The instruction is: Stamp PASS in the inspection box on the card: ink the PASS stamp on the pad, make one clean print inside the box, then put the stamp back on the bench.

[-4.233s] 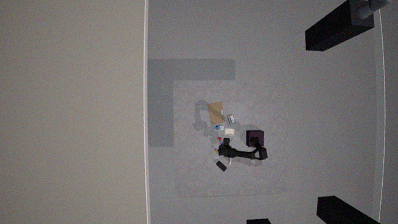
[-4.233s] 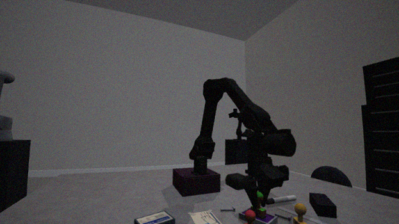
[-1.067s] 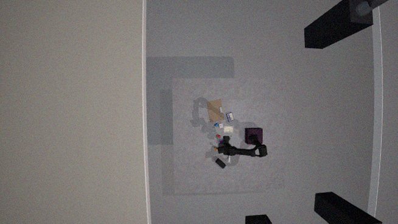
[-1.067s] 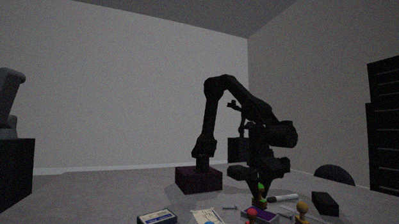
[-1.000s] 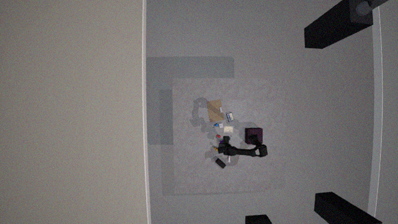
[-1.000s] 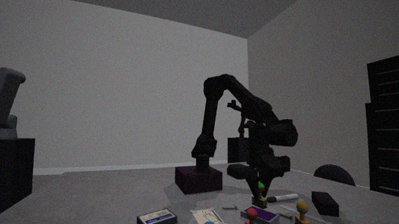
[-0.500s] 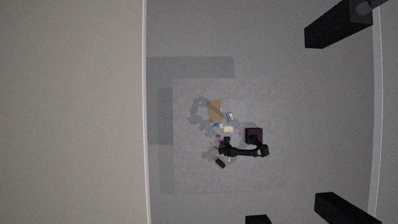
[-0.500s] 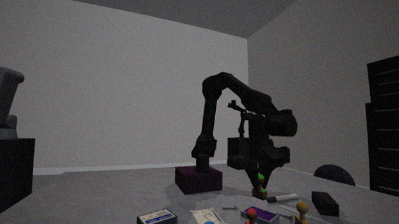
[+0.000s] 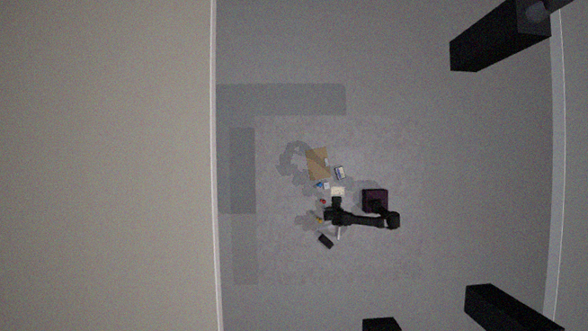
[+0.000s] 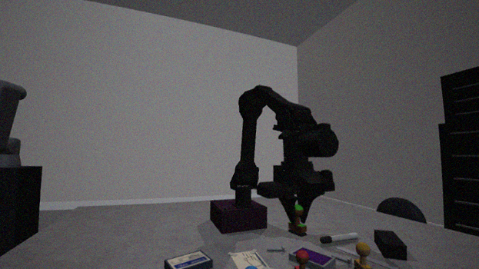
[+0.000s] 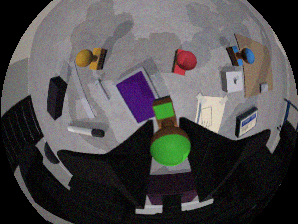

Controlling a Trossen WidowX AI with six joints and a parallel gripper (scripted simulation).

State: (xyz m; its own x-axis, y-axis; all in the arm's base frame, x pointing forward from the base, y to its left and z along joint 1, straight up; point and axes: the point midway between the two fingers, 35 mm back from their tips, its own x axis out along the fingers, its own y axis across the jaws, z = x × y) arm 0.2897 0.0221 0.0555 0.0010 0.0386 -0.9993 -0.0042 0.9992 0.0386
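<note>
Now: the white card 5 cm behind my gripper tip, 10 cm to the right of it and 10 cm below it. From my gripper tip the other things lie so: purple ink pad 4 cm to the left, 9 cm below; then green-knobbed stamp right at my gripper tip; then red-knobbed stamp 6 cm ahead, 3 cm to the right, 8 cm below.
</note>
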